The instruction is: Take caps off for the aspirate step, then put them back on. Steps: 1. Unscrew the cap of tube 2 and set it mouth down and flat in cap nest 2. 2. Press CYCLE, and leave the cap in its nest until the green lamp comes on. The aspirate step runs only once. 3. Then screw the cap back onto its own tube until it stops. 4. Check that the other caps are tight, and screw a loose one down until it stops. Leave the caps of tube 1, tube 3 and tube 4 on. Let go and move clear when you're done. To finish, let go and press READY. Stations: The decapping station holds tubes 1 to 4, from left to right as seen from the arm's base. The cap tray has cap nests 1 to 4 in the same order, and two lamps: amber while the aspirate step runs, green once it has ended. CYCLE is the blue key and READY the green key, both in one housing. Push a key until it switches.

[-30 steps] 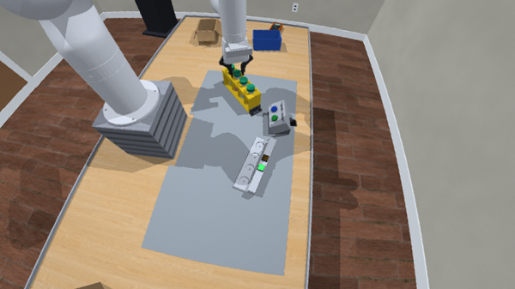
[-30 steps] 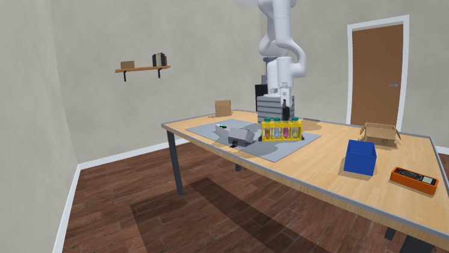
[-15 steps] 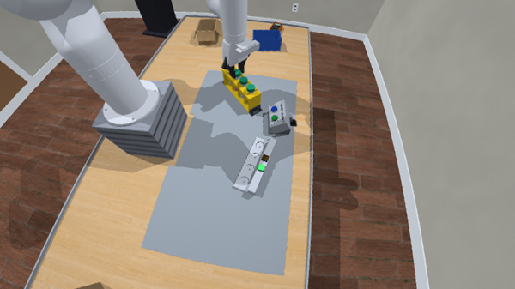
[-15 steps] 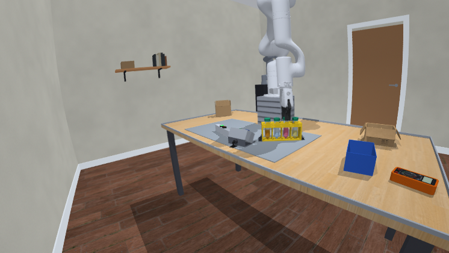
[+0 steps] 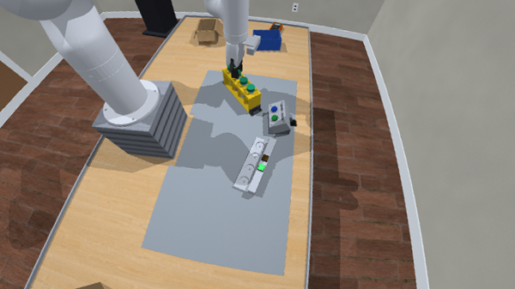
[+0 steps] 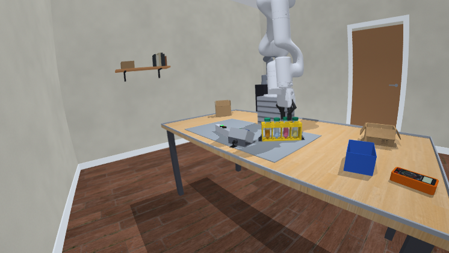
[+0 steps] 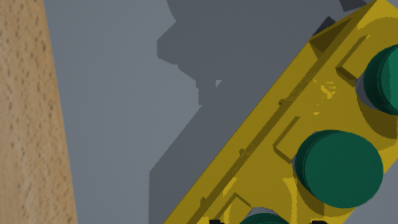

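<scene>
My hand is 1 cm above the green cap. Also, from my hand: green key: 21 cm ahead, 14 cm to the right, 6 cm below; then key housing: 22 cm ahead, 11 cm to the right, 8 cm below; then blue key: 20 cm ahead, 9 cm to the right, 6 cm below.
</scene>
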